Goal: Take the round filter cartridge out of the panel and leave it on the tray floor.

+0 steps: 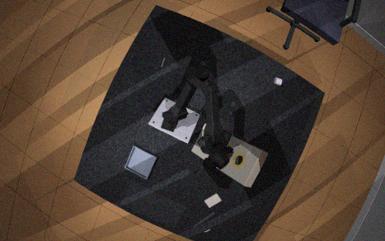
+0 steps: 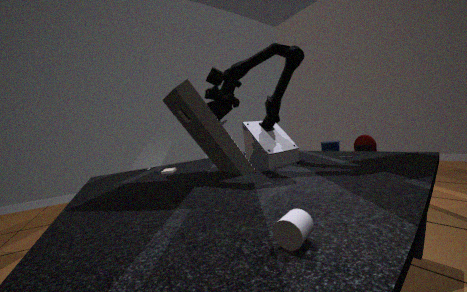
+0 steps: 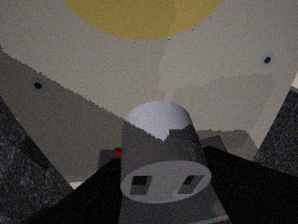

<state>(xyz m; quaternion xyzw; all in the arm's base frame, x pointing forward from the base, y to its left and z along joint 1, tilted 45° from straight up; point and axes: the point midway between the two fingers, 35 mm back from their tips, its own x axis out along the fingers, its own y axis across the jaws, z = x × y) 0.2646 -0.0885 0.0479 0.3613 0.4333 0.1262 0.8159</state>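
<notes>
The grey square tray lies 390 mm behind my gripper tip, 240 mm to the right of it and 210 mm below it. From my gripper tip the other things lie so: small pale block: 100 mm ahead, 330 mm to the right, 210 mm below; then round filter cartridge: right at my gripper tip.
</notes>
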